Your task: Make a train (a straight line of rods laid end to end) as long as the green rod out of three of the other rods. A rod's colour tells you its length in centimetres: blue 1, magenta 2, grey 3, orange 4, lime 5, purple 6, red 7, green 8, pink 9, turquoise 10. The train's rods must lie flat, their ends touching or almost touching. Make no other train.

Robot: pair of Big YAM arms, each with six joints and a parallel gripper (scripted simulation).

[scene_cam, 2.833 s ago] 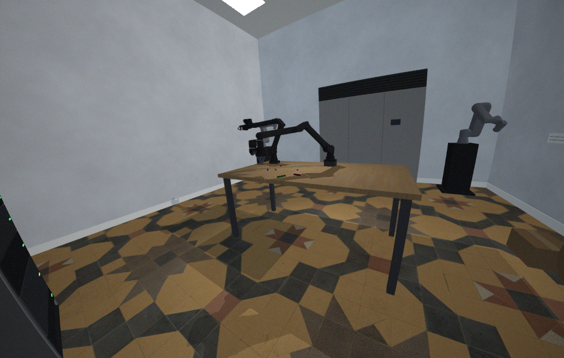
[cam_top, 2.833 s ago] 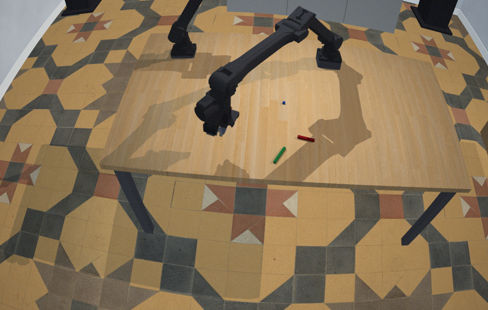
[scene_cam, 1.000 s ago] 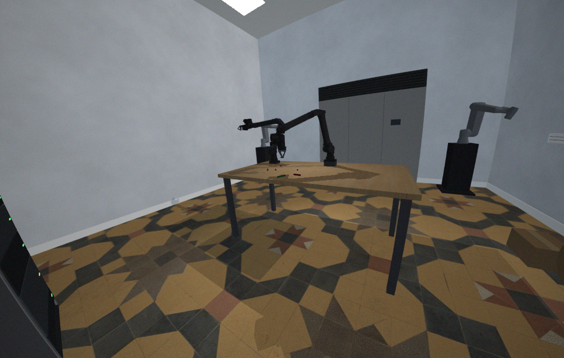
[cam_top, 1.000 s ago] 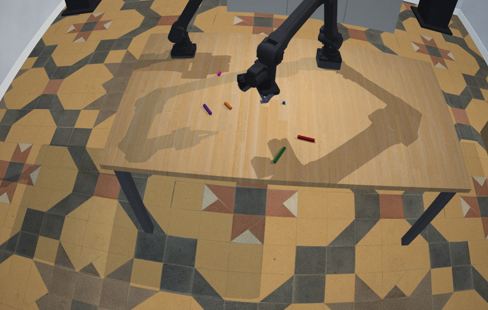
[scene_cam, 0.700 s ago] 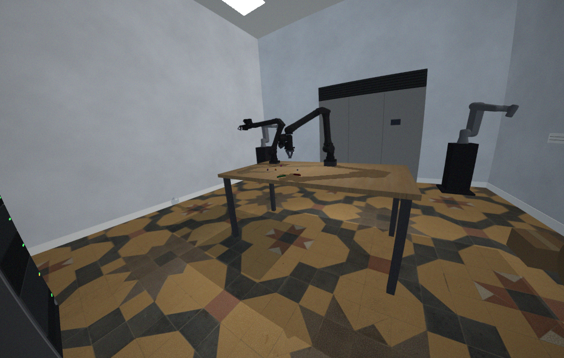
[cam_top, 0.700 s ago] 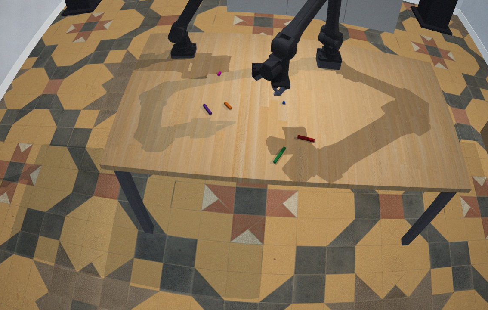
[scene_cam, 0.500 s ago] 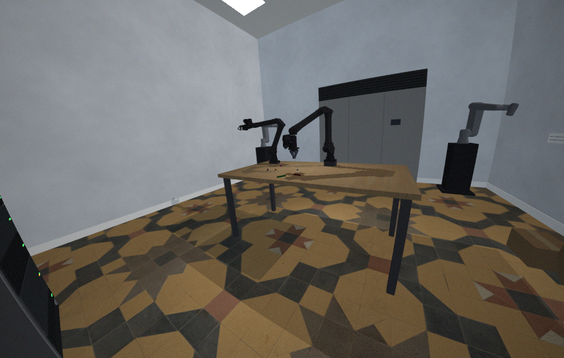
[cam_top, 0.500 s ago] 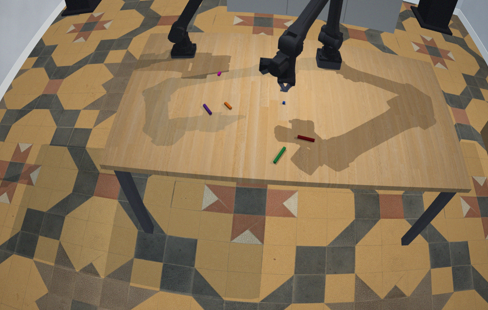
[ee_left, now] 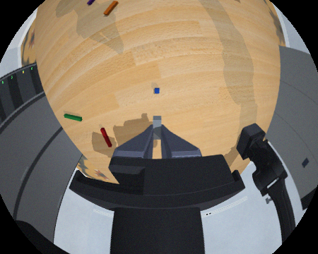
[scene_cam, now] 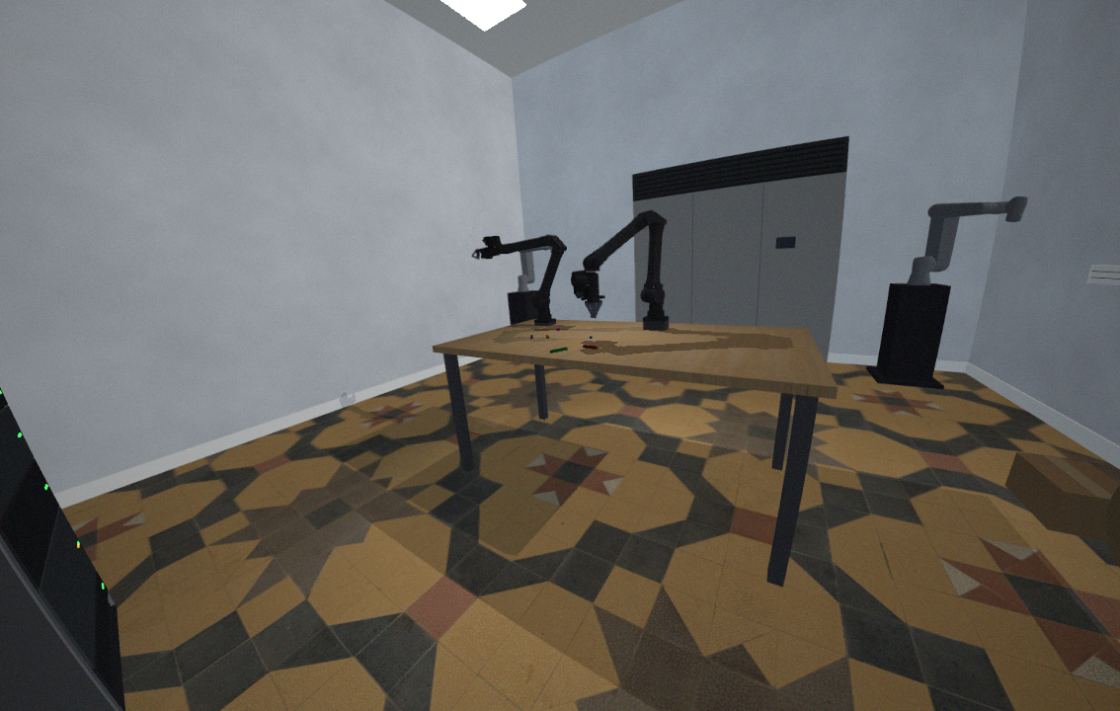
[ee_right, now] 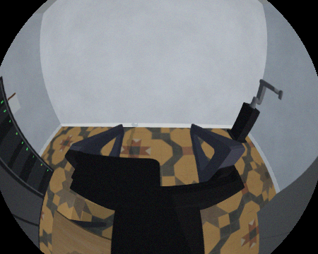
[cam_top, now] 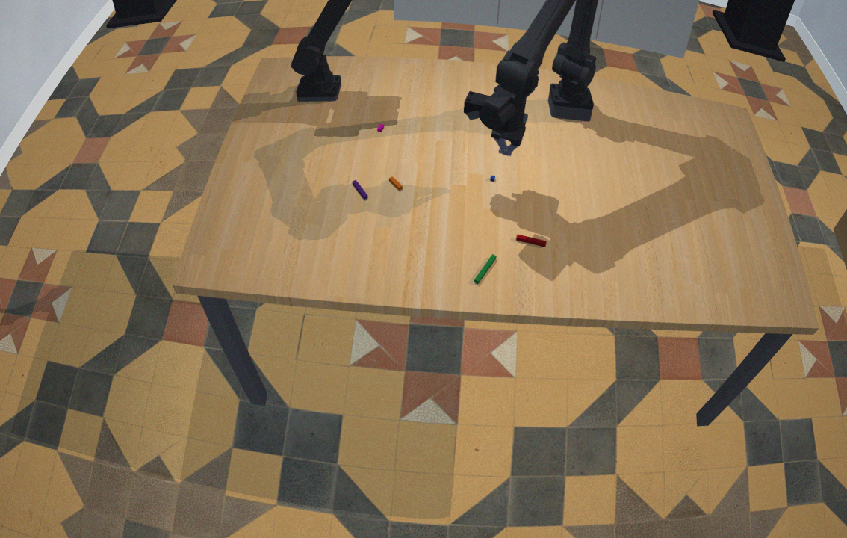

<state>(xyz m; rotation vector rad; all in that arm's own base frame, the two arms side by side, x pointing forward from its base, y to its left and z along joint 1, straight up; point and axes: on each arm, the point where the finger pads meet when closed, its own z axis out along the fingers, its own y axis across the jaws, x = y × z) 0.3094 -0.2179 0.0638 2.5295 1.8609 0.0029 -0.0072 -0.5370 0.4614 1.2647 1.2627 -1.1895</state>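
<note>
My left hand is 11 cm above the blue rod, 2 cm to the left of it and 1 cm past it. The rest, counted from my left hand: green rod: 26 cm ahead, 11 cm below, 4 cm to the right; then grey rod: right at my left hand; then red rod: 18 cm ahead, 11 cm below, 7 cm to the left.
</note>
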